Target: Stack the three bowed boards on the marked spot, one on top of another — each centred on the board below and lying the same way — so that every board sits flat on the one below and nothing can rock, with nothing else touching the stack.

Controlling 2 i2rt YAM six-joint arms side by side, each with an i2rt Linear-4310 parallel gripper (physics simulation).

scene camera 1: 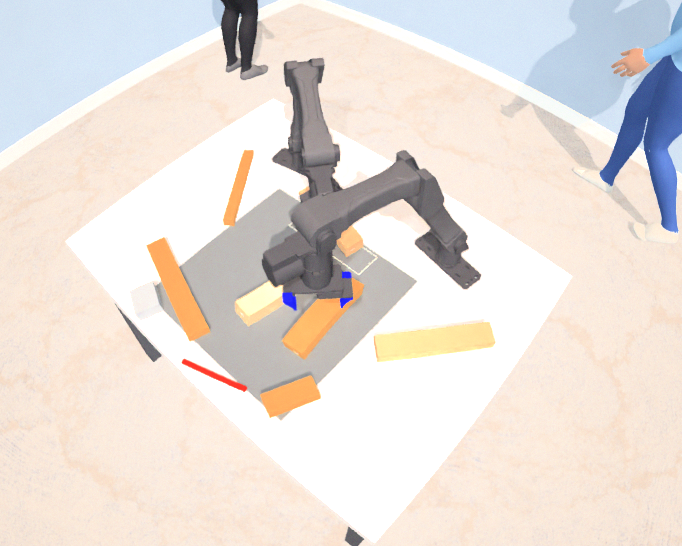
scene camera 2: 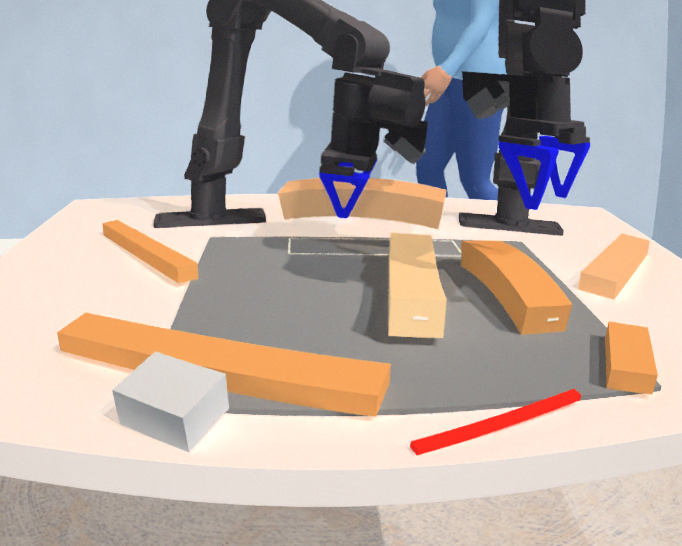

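Pixels of known places: left gripper, fingertip midpoint: [scene camera 1: 318, 306] [scene camera 2: 547, 202]; right gripper, fingertip midpoint: [scene camera 2: 345, 210]; left arm's base, origin of the base link: [scene camera 1: 447, 260] [scene camera 2: 511, 226]; right arm's base, origin of the base link: [scene camera 2: 208, 220].
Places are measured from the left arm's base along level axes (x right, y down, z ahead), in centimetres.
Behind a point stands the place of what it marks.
Note:
A bowed orange board [scene camera 1: 349, 241] @(x 15.3, y -9.2, z 21.9 cm) [scene camera 2: 398, 203] @(x 20.6, y -7.9, z 23.0 cm) is held raised near the marked spot [scene camera 1: 368, 265] @(x 11.3, y -0.7, z 18.4 cm) [scene camera 2: 288, 246] @(x 36.0, y -0.6, z 23.3 cm), a thin pale outline. My right gripper [scene camera 2: 343, 213] @(x 28.3, y -5.3, z 19.2 cm) is shut on this board left of its middle; the left arm hides that gripper in scene camera 1. A bowed pale yellow board [scene camera 1: 258, 304] @(x 16.2, y -4.9, z 48.6 cm) [scene camera 2: 416, 284] @(x 17.6, y -4.8, z 46.8 cm) and a second bowed orange board [scene camera 1: 318, 324] @(x 3.2, y -5.0, z 40.7 cm) [scene camera 2: 514, 278] @(x 6.1, y -4.9, z 43.0 cm) lie side by side on the grey mat [scene camera 1: 227, 352] @(x 12.2, y -0.6, z 61.0 cm) [scene camera 2: 273, 324] @(x 32.2, y -0.6, z 50.6 cm). My left gripper [scene camera 1: 317, 301] @(x 2.6, y -13.8, z 41.0 cm) [scene camera 2: 546, 200] @(x 2.6, y -13.8, z 41.0 cm) is open and empty, raised above the mat boards.
A long orange plank [scene camera 1: 179, 290] @(x 33.5, y -2.7, z 62.2 cm) [scene camera 2: 227, 358] @(x 33.6, y -2.7, z 63.3 cm), grey block [scene camera 1: 146, 299] @(x 35.5, y -4.0, z 70.9 cm) [scene camera 2: 164, 386] @(x 36.5, y -4.0, z 71.8 cm), red stick [scene camera 1: 214, 375] @(x 8.8, y -0.9, z 66.8 cm) [scene camera 2: 494, 422] @(x 10.2, y -0.9, z 67.8 cm), short orange block [scene camera 1: 290, 395] @(x -6.4, y -2.8, z 55.8 cm) [scene camera 2: 628, 349] @(x -5.6, y -2.8, z 56.6 cm), thin orange bar [scene camera 1: 238, 187] @(x 55.3, y -2.5, z 30.8 cm) [scene camera 2: 147, 250] @(x 54.2, y -2.4, z 34.4 cm) and long yellow plank [scene camera 1: 435, 341] @(x -16.3, y -2.6, z 21.2 cm) [scene camera 2: 614, 261] @(x -13.6, y -2.6, z 25.0 cm) lie around.

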